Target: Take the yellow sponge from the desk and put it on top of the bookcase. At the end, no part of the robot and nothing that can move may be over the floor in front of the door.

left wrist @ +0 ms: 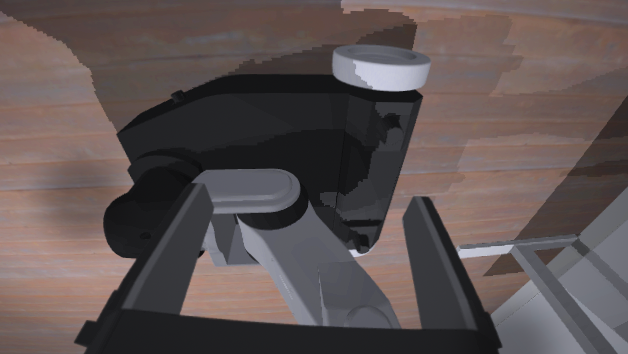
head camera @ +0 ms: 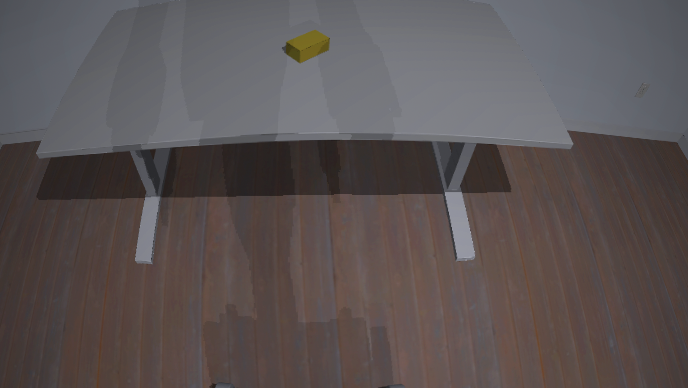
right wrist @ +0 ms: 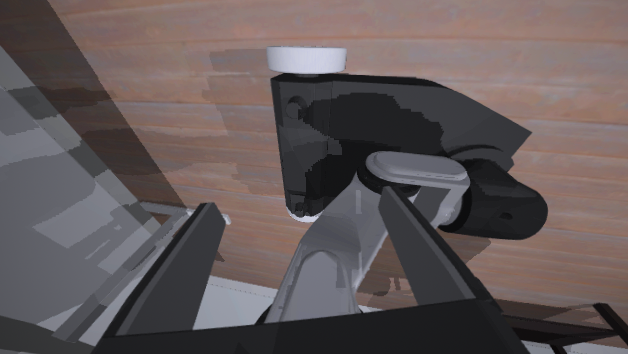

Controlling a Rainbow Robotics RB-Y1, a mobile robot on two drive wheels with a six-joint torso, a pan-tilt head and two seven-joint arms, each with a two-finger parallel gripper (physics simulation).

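Places are measured from the robot's base along level axes (x right, y ahead, z up), in metres.
Where they show: left gripper, between the fingertips: (left wrist: 308, 202); right gripper, between the fingertips: (right wrist: 301, 204).
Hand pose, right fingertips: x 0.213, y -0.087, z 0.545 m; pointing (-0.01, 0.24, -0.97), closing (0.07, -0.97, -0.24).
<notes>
After its pixels a point has its place.
The yellow sponge (head camera: 308, 46) {x 0.004, y 0.829, z 0.765 m} lies on the white desk (head camera: 450, 100) {x 0.361, y 0.681, z 0.720 m}, toward its far side and a little left of its middle, in the head camera view. My left gripper (left wrist: 308, 202) {x -0.301, y -0.174, z 0.539 m} is open, with no object between its fingers, beside my own base. My right gripper (right wrist: 301, 204) {x 0.213, y -0.087, z 0.545 m} is open in the same way on the other side of the base. Neither gripper shows in the head camera view, and both are away from the sponge. The bookcase and the door cannot be made out in these views.
The desk's left foot (head camera: 148, 230) and right foot (head camera: 459, 227) stand on the wooden floor (head camera: 310, 280) {x 0.020, y 0.540, z 0.001 m}. A wall (head camera: 600, 45) {x 1.414, y 1.366, z 0.631 m} with an outlet (head camera: 642, 90) {x 1.925, y 1.375, z 0.402 m} is behind the desk. Dark thin bars (right wrist: 560, 327) {x -1.093, y -1.689, z 0.150 m} show at the lower right of the right wrist view.
</notes>
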